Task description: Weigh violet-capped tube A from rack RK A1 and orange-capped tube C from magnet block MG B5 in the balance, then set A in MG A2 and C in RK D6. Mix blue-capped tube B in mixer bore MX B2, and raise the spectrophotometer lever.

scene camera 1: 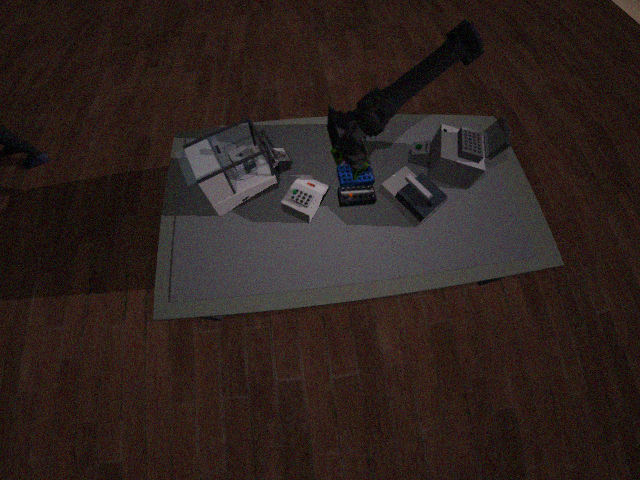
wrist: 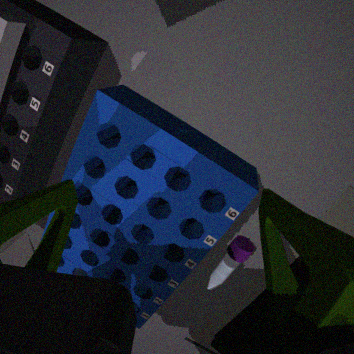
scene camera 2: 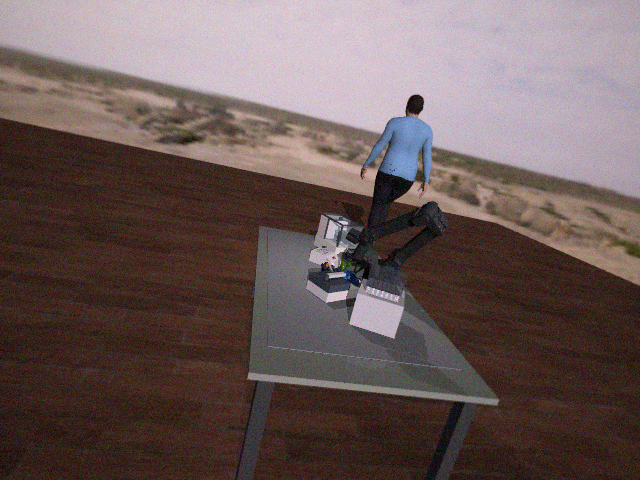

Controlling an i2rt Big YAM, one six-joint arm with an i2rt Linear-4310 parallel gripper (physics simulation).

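Seen in the pictures: gripper, fingertip midpoint: [scene camera 1: 346, 172] [wrist: 165, 194] [scene camera 2: 347, 272]; arm's base at its link origin: [scene camera 1: 347, 126].
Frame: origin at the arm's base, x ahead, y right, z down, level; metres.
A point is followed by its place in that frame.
Note:
The violet-capped tube [wrist: 231, 262] @[z 0.056, x 0.141, y -0.007 m] lies on its side beside the numbered edge of the blue rack [scene camera 1: 355, 175] [scene camera 2: 353, 277] @[z 0.037, x 0.177, y -0.054 m] [wrist: 162, 142] @[z 0.037, x 0.216, y 0.030 m] in the wrist view. My gripper [scene camera 1: 351, 161] @[z 0.042, x 0.199, y 0.008 m] [wrist: 165, 194] @[z 0.042, x 0.199, y 0.008 m] is open and empty over the rack; the tube is between the rack edge and the right finger. The rack holes that show are empty; its lower left part is hidden by my gripper. The dark magnet block [scene camera 1: 364, 199] @[z 0.031, x 0.323, y -0.052 m] [wrist: 64, 62] @[z 0.034, x 0.274, y 0.030 m] stands along the rack, with an orange cap [scene camera 1: 351, 194] @[z 0.011, x 0.316, y -0.002 m] [scene camera 2: 326, 265] @[z 0.022, x 0.319, y -0.003 m] on it. The blue-capped tube does not show clearly. The glass-sided balance [scene camera 1: 232, 192] @[z -0.021, x 0.335, y 0.405 m] [scene camera 2: 324, 229] @[z -0.060, x 0.340, y 0.415 m] stands at the left.
A white keypad device [scene camera 1: 305, 198] @[z -0.004, x 0.345, y 0.157 m] [scene camera 2: 319, 256] @[z 0.021, x 0.355, y 0.117 m] stands between balance and rack. A dark-topped device with a pale bar [scene camera 1: 421, 187] @[z -0.031, x 0.301, y -0.247 m] [scene camera 2: 336, 276] @[z -0.022, x 0.290, y -0.251 m] and a white box-shaped instrument [scene camera 1: 454, 157] @[z -0.068, x 0.183, y -0.385 m] [scene camera 2: 377, 310] @[z -0.024, x 0.145, y -0.525 m] stand right of the rack. A small green-marked unit [scene camera 1: 419, 149] @[z -0.002, x 0.095, y -0.287 m] is near it. A person [scene camera 2: 405, 149] stands beyond the table.

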